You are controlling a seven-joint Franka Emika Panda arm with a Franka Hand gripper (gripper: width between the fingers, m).
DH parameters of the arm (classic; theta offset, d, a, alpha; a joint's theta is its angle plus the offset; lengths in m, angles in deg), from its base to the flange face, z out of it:
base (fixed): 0 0 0 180
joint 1: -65.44 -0.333 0 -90
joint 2: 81.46 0 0 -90
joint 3: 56.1 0.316 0.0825 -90
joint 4: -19.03 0 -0.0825 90
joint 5: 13.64 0.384 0 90
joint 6: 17.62 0 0.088 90
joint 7: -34.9 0.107 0 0
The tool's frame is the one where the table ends.
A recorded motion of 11 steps. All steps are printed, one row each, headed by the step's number.
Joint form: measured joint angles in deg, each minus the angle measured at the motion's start. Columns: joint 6, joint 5, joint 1, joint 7, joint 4, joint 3, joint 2.
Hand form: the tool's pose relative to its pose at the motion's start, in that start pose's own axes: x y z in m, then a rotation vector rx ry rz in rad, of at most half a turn. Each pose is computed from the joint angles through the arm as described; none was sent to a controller.
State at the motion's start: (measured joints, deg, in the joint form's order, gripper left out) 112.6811 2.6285 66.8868 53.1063 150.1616 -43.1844 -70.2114
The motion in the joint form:
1: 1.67 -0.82 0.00 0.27 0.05 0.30 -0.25
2: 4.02 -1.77 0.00 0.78 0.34 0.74 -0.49
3: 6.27 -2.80 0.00 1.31 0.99 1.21 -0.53
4: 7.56 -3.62 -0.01 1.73 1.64 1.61 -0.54
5: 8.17 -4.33 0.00 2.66 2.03 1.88 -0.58
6: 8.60 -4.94 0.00 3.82 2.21 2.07 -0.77
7: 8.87 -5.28 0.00 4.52 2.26 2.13 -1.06
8: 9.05 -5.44 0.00 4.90 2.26 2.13 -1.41
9: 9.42 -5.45 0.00 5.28 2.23 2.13 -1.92
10: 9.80 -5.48 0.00 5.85 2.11 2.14 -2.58
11: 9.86 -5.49 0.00 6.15 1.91 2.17 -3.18
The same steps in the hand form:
1: 0.0018 -0.0024 0.0005 -0.0031 0.0252 -0.0088
2: 0.0031 -0.0054 0.0017 -0.0052 0.0582 -0.0170
3: 0.0024 -0.0076 0.0040 -0.0099 0.0875 -0.0265
4: 0.0002 -0.0089 0.0074 -0.0171 0.1008 -0.0347
5: -0.0015 -0.0096 0.0101 -0.0243 0.1065 -0.0307
6: -0.0022 -0.0102 0.0127 -0.0299 0.1099 -0.0206
7: -0.0019 -0.0102 0.0151 -0.0331 0.1101 -0.0128
8: -0.0013 -0.0098 0.0178 -0.0349 0.1080 -0.0072
9: -0.0002 -0.0094 0.0213 -0.0343 0.1061 0.0005
10: 0.0013 -0.0091 0.0255 -0.0335 0.1034 0.0114
11: 0.0026 -0.0092 0.0291 -0.0341 0.0974 0.0173

